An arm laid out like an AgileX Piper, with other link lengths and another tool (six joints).
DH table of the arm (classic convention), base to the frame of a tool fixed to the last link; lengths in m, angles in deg. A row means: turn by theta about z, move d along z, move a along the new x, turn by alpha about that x. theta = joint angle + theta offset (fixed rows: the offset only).
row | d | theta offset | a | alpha
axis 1 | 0.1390 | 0.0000 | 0.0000 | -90.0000
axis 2 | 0.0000 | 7.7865 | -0.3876 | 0.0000
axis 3 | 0.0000 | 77.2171 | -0.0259 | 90.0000
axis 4 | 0.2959 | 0.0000 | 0.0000 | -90.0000
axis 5 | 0.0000 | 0.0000 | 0.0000 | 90.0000
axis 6 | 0.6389 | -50.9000 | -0.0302 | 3.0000
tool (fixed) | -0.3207 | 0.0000 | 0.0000 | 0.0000
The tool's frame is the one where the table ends.
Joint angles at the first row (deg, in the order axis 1, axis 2, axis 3, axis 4, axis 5, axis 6):
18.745 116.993 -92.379 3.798 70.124 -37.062
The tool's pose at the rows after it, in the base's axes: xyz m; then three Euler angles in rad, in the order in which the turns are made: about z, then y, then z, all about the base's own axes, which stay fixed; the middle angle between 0 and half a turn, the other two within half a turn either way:
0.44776 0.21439 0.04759 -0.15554 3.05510 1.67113
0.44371 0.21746 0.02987 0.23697 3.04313 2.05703
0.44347 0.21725 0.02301 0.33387 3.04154 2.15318
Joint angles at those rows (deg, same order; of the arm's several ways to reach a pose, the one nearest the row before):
18.745 119.316 -92.379 5.361 70.027 -37.062
18.745 121.467 -92.380 6.170 69.920 -37.103
18.745 122.249 -92.380 6.155 69.693 -37.104

